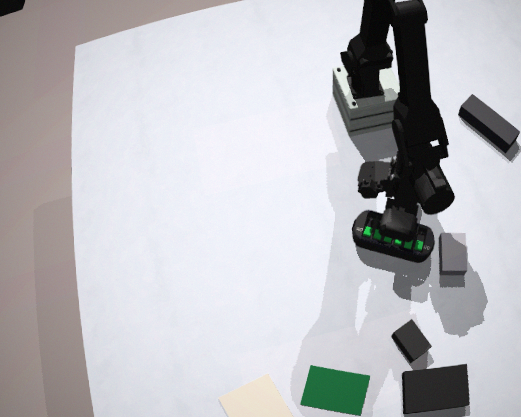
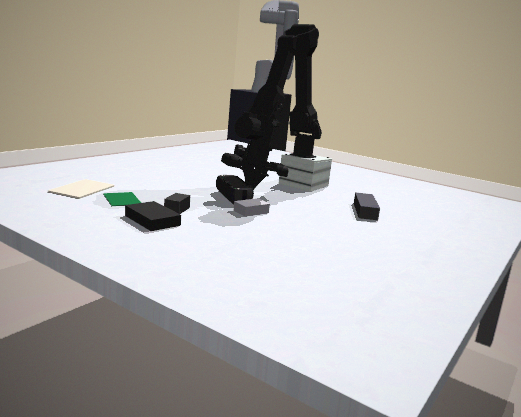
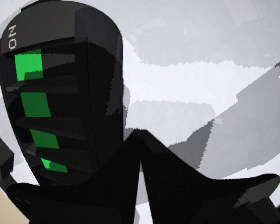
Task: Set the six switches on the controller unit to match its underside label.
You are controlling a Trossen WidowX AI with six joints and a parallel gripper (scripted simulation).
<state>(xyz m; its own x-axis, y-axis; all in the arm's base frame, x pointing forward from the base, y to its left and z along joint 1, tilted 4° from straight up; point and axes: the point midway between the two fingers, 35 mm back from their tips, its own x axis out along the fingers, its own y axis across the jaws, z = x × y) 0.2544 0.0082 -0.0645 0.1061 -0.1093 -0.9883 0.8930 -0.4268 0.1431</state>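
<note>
Now: gripper tip 90 mm short of the grey block and 90 mm to the right of it. Round my gripper tip: green card 300 mm ahead, 170 mm to the right, 10 mm below; dark flat box 330 mm ahead; small dark cube 240 mm ahead, 20 mm to the right, 10 mm above.
</note>
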